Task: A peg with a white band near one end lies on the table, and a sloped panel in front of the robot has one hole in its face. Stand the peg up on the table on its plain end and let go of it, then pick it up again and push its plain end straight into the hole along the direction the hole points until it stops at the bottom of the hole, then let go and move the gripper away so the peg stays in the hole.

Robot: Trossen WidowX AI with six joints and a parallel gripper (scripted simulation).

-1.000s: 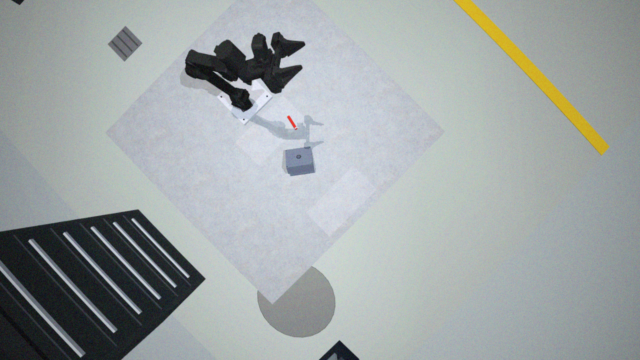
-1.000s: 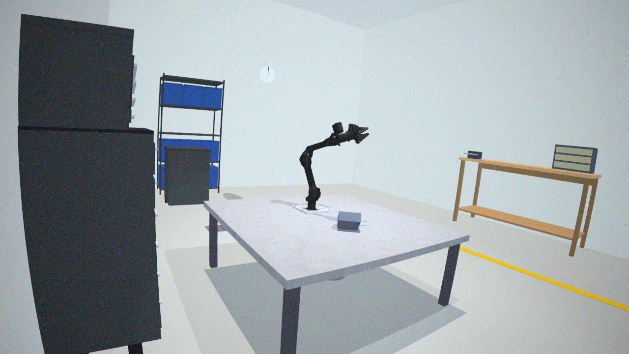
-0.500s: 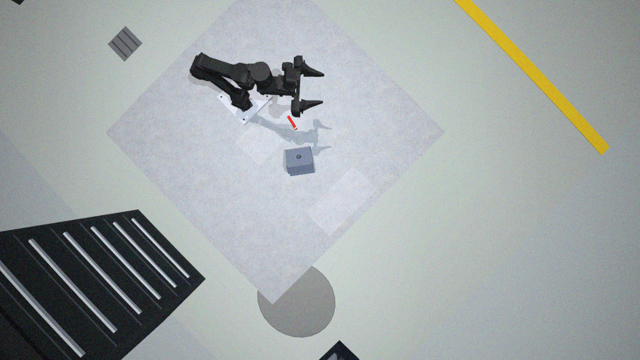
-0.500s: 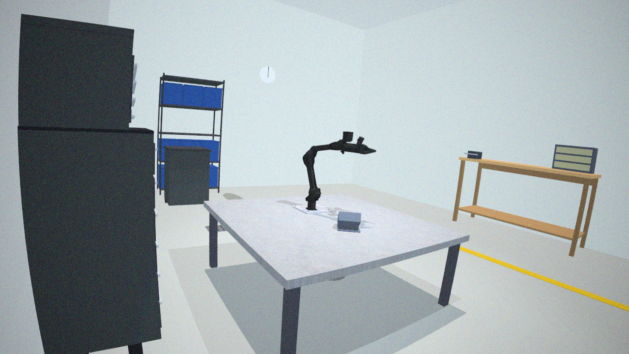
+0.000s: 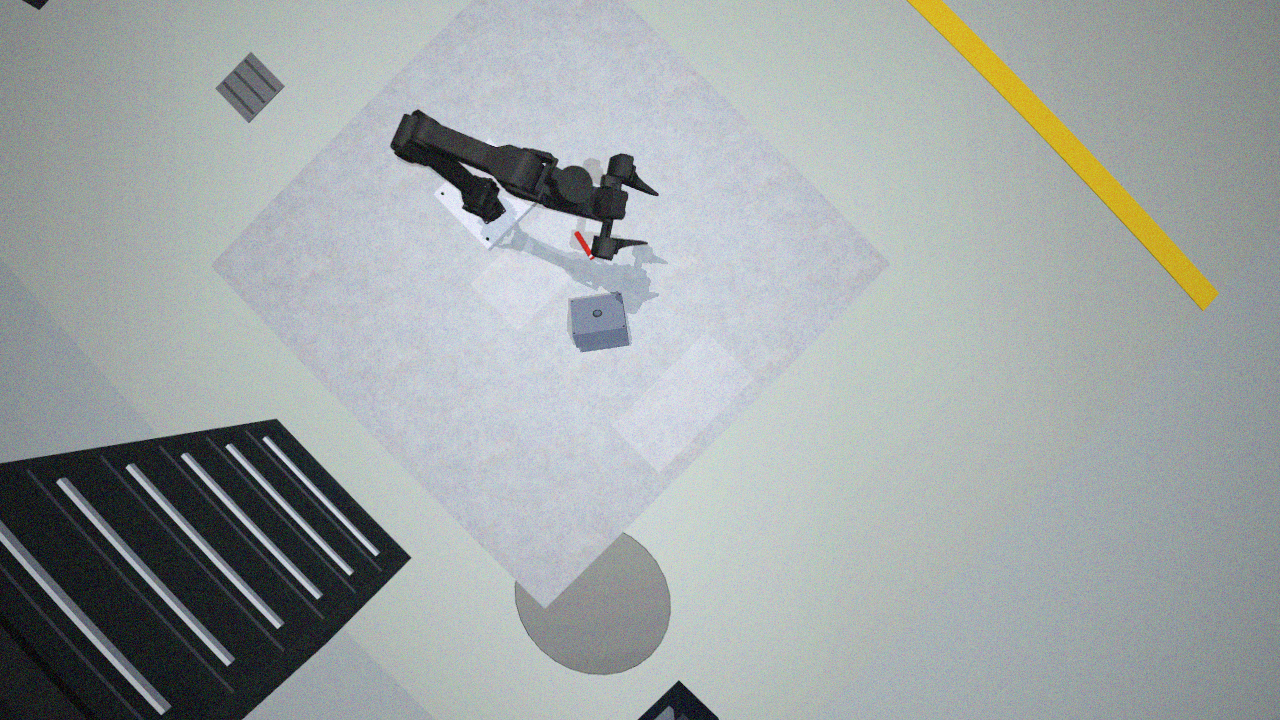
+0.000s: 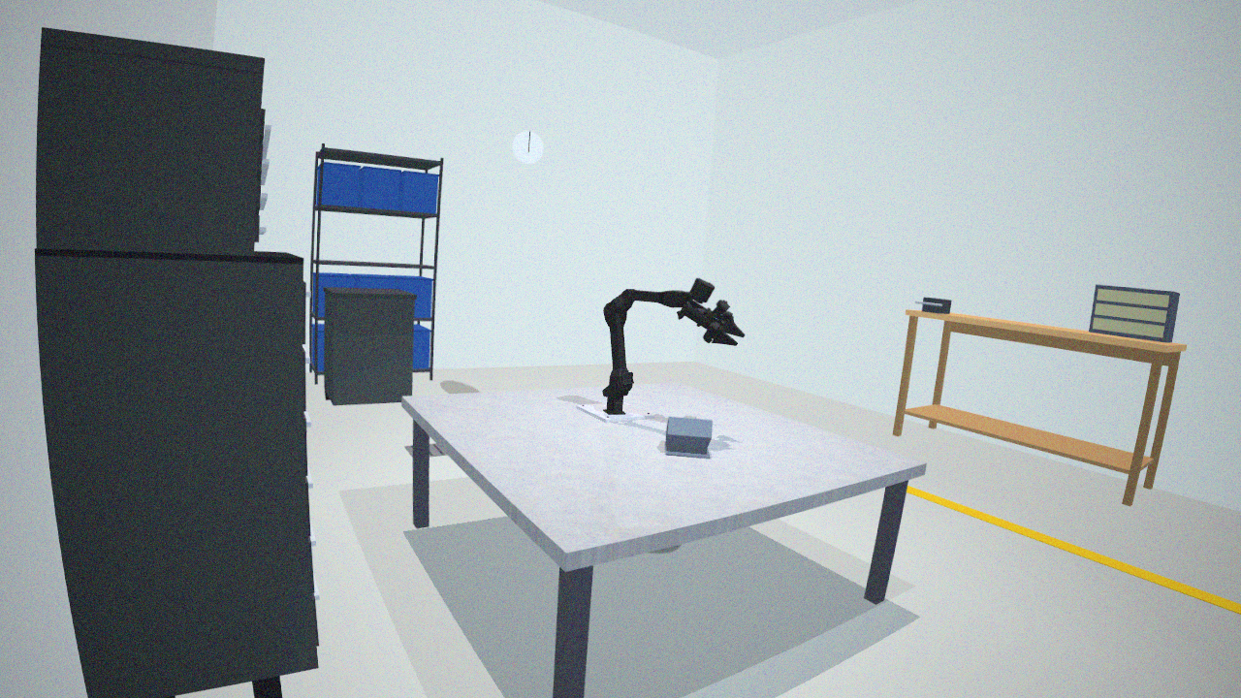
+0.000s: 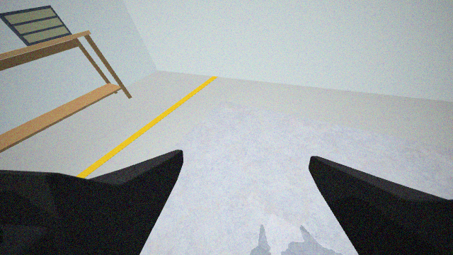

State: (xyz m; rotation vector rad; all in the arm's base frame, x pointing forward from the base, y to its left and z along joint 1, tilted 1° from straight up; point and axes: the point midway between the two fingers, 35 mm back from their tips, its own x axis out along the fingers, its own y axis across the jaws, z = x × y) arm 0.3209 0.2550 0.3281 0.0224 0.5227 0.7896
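Now: the red peg 100 mm behind my gripper tip, 120 mm to the right of it and 320 mm below it. From my gripper tip the other things lie so: blue-grey sloped panel (70 mm ahead, 200 mm to the right, 280 mm below).
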